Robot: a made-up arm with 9 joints.
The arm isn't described. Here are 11 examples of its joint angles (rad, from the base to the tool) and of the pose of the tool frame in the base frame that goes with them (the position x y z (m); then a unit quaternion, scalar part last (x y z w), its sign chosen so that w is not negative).
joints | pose
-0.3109 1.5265 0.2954 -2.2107 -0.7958 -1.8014 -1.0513 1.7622 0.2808 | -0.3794 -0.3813 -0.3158 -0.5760 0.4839 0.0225 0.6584
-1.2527 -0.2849 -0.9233 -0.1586 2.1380 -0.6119 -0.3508 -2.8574 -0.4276 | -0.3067 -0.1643 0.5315 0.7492 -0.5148 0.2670 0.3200
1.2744 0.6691 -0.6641 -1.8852 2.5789 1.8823 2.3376 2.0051 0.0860 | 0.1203 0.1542 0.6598 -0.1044 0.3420 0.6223 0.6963
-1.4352 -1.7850 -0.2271 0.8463 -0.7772 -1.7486 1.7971 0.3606 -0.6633 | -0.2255 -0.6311 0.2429 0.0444 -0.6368 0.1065 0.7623
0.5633 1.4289 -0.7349 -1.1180 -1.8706 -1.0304 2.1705 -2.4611 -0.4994 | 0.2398 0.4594 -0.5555 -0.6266 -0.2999 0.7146 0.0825
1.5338 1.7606 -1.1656 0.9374 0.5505 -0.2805 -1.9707 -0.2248 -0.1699 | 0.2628 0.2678 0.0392 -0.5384 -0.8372 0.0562 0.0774
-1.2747 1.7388 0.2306 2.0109 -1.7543 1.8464 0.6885 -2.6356 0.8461 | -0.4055 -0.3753 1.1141 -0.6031 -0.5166 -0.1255 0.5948
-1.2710 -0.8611 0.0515 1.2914 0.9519 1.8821 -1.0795 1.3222 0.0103 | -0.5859 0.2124 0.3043 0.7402 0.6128 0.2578 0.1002
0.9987 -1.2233 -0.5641 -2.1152 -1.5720 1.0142 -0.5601 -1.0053 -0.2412 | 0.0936 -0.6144 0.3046 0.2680 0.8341 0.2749 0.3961
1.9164 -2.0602 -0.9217 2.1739 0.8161 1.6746 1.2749 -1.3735 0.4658 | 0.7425 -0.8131 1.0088 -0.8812 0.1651 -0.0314 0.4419
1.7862 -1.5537 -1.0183 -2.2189 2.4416 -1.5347 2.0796 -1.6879 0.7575 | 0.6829 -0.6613 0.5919 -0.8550 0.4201 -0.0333 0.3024
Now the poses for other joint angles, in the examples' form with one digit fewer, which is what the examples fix.
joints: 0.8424 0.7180 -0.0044 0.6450 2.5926 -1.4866 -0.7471 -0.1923 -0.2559
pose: 0.041 0.106 -0.337 0.445 0.527 -0.228 0.686
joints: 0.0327 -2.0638 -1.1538 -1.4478 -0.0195 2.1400 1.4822 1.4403 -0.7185
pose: -0.270 -0.873 0.442 -0.307 0.499 0.459 0.668
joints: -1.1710 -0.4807 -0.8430 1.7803 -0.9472 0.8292 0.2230 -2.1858 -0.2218
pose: -0.693 0.167 0.148 0.639 0.325 0.615 0.329
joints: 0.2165 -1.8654 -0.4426 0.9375 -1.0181 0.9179 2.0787 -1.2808 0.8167
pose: -0.270 -0.305 -0.594 -0.085 -0.496 -0.763 0.407
